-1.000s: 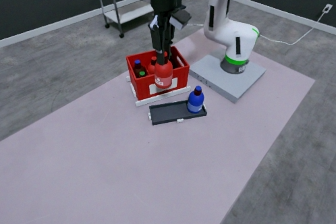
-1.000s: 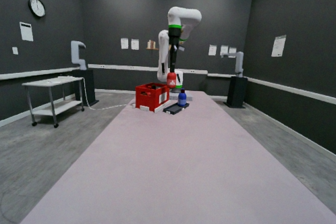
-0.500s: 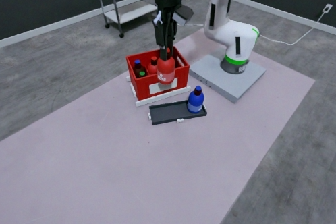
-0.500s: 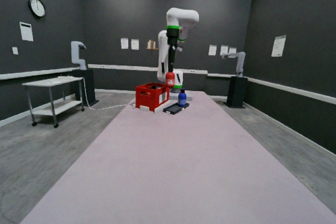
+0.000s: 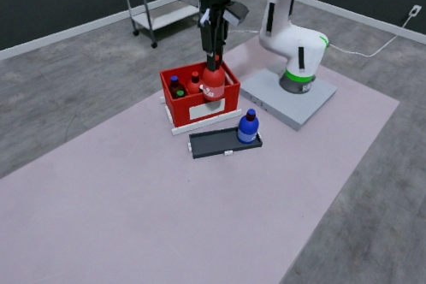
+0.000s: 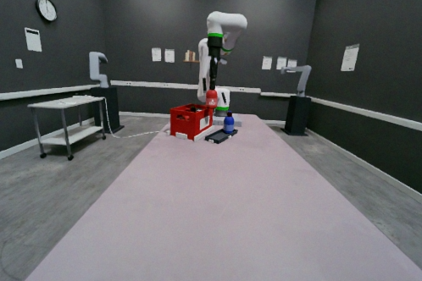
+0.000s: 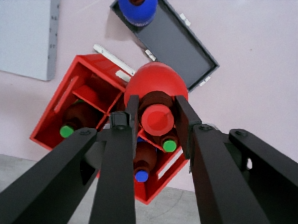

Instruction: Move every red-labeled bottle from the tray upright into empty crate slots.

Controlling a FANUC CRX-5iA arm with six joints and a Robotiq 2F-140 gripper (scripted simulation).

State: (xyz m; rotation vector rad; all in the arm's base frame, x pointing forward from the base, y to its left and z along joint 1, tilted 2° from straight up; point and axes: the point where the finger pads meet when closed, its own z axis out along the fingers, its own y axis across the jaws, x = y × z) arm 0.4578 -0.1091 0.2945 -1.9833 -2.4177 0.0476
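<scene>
Now: the red bottle 8 cm below my hand. Also, from my hand: blue bottle 6 cm behind, 13 cm to the left, 26 cm below; then red crate 4 cm behind, 12 cm to the right, 26 cm below; then dark tray 2 cm ahead, 9 cm to the left, 33 cm below.
</scene>
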